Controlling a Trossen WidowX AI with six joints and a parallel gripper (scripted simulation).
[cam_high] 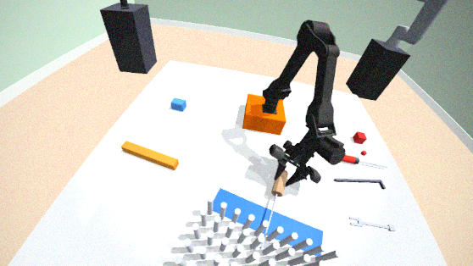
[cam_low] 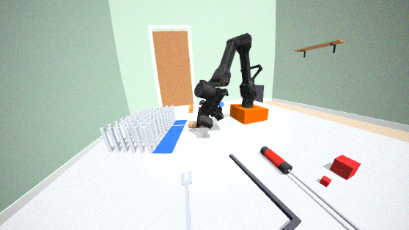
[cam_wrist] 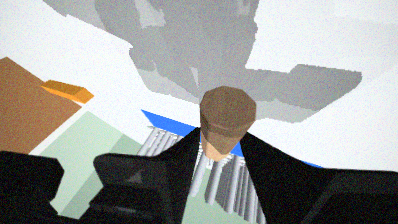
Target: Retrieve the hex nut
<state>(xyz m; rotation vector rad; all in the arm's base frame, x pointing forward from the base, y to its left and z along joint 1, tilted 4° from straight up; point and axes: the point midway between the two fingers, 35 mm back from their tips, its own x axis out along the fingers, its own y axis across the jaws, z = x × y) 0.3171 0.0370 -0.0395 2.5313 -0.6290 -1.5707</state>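
Now: gripper tip 120 mm short of the blue taped strip, 40 mm to the left of it and 40 mm above it. The rest, counted from my gripper tip: grey forked tool: 120 mm ahead, 340 mm to the left, 30 mm below; then orange bar: 60 mm behind, 470 mm to the right, 20 mm below; then wooden-handled pick: 100 mm ahead, 30 mm to the right, 10 mm below.
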